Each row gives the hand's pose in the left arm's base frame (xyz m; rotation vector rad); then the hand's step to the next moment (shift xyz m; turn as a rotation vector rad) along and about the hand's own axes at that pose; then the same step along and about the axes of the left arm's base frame.
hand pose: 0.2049 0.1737 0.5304 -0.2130 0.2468 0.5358
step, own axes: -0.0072 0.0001 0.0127 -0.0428 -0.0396 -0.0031
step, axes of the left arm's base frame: -0.0038 0.0000 0.0141 -0.0153 -0.0544 0.0147
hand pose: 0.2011 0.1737 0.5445 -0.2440 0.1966 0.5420
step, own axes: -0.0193 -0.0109 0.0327 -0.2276 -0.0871 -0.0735
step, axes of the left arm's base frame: -0.0065 -0.0092 0.0379 -0.1536 -0.2030 0.0018
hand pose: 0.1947 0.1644 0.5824 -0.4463 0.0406 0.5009
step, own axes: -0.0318 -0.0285 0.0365 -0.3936 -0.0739 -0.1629
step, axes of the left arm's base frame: -0.0170 -0.0214 0.0491 -0.2994 -0.3060 -0.0602
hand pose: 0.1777 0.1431 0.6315 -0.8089 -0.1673 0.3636
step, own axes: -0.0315 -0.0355 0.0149 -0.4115 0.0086 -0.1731
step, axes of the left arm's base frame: -0.0244 -0.0244 0.0359 -0.3339 -0.2675 -0.1276
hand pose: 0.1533 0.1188 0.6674 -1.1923 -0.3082 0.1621
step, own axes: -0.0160 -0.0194 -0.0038 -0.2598 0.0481 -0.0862
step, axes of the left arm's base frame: -0.0147 -0.0150 0.0144 -0.2166 -0.1329 -0.1125
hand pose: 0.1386 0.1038 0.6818 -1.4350 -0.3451 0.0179
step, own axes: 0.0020 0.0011 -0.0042 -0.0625 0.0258 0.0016
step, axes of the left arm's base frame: 0.0031 -0.0035 -0.0010 -0.0548 -0.0084 -0.0388
